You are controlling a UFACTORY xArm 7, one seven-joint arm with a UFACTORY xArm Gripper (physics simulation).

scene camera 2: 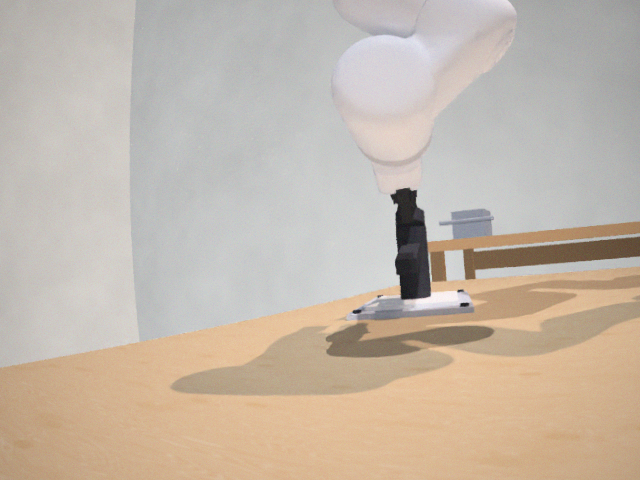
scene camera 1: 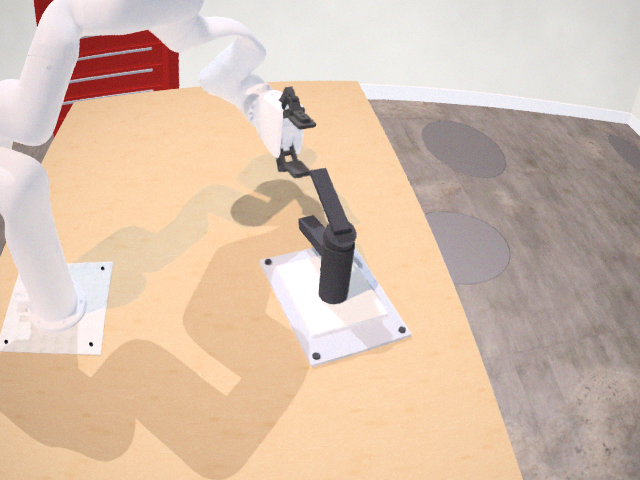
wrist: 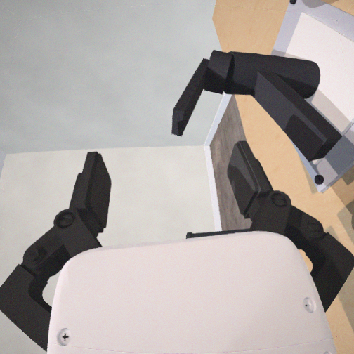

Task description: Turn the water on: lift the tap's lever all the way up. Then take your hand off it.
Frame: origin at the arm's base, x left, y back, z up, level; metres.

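Where they show: gripper, fingertip midpoint: (scene camera 1: 305, 151); arm's base at its link origin: (scene camera 1: 57, 306).
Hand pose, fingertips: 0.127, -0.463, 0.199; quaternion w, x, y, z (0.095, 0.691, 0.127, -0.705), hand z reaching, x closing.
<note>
Each offset is from my fingertips to the top centre of the thing, as dx, dy, dz. Level surfaces: height alone.
The black tap body @(-0.132, -0.036, -0.078) (scene camera 1: 336, 273) (scene camera 2: 417, 281) (wrist: 280, 72) stands upright on a white base plate @(-0.132, -0.036, -0.190) (scene camera 1: 356, 343) (scene camera 2: 439, 311). Its lever @(-0.089, -0.026, -0.006) (scene camera 1: 330, 201) (wrist: 190, 97) slants upward from the top, on the same side as the lower spout @(-0.064, -0.020, -0.103) (scene camera 1: 312, 232) (scene camera 2: 408, 254) (wrist: 297, 115). My gripper (scene camera 1: 303, 148) (wrist: 168, 160) is open and empty, at about the height of the lever's tip. In scene camera 1 one fingertip overlaps or nearly meets the tip; the wrist view shows the tip beyond the fingertips, between their lines. In scene camera 2 the gripper hides most of the lever.
The arm's white base plate (scene camera 1: 90, 310) is at the left of the wooden table @(dz -0.202) (scene camera 1: 170, 118) (scene camera 2: 310, 439). A red drawer cabinet (scene camera 1: 168, 67) stands behind the table. A second table (scene camera 2: 542, 240) with a grey box (scene camera 2: 471, 224) shows in the background.
</note>
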